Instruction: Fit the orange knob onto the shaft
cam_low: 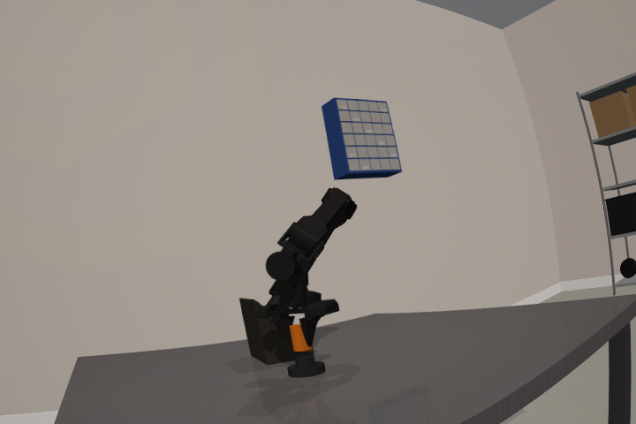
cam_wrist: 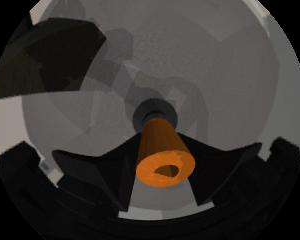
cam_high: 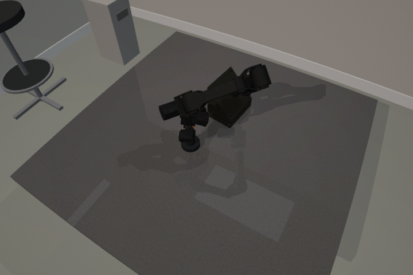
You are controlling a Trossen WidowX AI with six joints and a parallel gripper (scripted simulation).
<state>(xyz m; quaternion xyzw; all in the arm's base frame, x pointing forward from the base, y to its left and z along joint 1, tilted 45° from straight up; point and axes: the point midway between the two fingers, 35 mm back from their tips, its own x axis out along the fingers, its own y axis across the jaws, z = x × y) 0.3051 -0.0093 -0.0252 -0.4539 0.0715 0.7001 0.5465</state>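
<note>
My gripper tip is now 20 mm below the orange knob. From my gripper tip the other things lie so: pedestal: 40 mm below.
</note>
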